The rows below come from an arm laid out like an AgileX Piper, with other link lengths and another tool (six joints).
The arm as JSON. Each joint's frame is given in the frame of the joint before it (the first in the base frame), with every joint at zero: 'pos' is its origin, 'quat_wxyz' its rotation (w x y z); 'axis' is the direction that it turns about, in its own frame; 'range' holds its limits. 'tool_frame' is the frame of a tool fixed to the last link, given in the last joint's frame.
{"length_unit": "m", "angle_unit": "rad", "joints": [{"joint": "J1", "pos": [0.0, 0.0, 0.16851], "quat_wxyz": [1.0, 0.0, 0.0, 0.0], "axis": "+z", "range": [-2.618, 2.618]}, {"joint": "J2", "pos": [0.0, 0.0, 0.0], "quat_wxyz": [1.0, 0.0, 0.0, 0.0], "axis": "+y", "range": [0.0, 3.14]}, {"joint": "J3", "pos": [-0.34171, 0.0, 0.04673], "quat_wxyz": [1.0, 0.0, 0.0, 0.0], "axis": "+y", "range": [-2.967, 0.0]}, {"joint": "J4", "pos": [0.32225, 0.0, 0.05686], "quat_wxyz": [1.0, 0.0, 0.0, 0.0], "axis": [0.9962, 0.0, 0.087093], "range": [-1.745, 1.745]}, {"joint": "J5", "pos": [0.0, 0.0, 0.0], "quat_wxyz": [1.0, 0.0, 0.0, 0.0], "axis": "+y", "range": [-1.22, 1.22]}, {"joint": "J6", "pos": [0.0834, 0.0, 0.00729], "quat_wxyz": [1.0, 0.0, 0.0, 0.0], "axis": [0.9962, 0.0, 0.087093], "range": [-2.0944, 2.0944]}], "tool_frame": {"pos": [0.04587, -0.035, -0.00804], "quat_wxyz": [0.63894, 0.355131, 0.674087, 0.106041]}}
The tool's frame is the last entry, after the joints.
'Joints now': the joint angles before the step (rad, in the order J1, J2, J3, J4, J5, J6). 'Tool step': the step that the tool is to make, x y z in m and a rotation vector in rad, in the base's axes. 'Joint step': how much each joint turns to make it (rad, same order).
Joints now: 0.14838 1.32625 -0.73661 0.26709 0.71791 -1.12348
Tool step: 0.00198 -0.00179 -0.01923 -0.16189 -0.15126 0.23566
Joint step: 0.00177 0.00270 0.10177 -0.06361 -0.19982 -0.26402
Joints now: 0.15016 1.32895 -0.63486 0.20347 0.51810 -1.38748
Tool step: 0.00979 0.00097 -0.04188 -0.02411 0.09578 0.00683
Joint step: -0.00001 0.12903 0.00380 0.00000 -0.03392 -0.01333
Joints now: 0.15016 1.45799 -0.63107 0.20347 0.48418 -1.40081
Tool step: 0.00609 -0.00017 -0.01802 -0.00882 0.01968 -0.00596
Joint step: -0.00001 0.06099 0.00000 0.00001 -0.04106 -0.00001
